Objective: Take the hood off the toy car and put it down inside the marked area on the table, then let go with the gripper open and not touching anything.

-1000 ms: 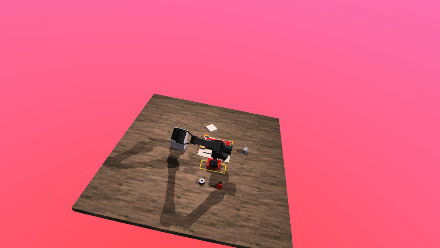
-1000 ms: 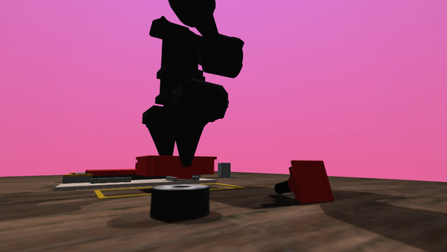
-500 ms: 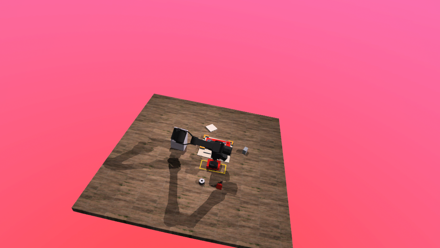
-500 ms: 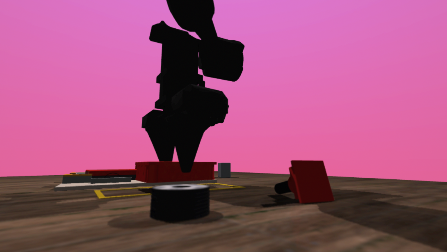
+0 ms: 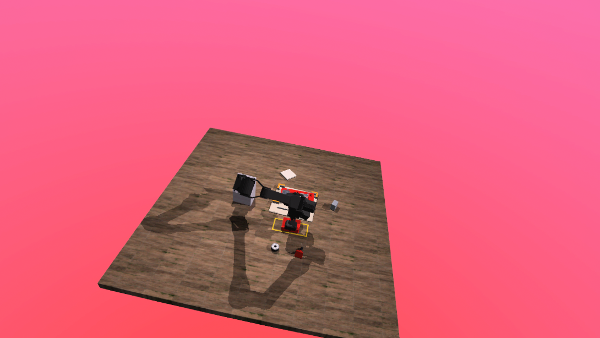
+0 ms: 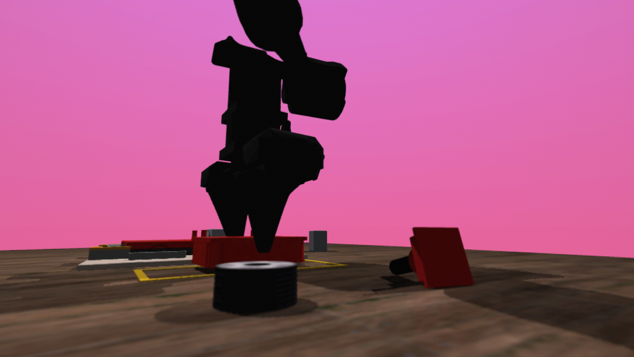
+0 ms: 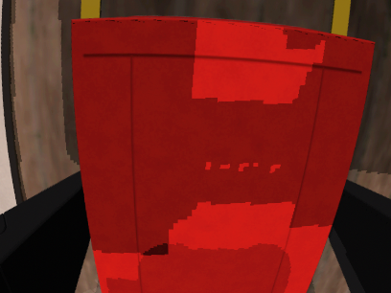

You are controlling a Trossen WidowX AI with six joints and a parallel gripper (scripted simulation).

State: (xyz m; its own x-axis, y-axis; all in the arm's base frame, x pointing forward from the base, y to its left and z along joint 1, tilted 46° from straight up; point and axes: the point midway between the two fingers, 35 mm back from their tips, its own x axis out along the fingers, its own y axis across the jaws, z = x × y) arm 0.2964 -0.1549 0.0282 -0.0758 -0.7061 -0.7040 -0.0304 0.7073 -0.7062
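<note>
Now: gripper tip right at the red hood. Also, from my gripper tip: grey cube: 220 mm ahead, 220 mm to the left; then black wheel: 50 mm behind, 160 mm to the right, 10 mm below; then white flat plate: 90 mm behind, 420 mm to the left, 10 mm below.
</note>
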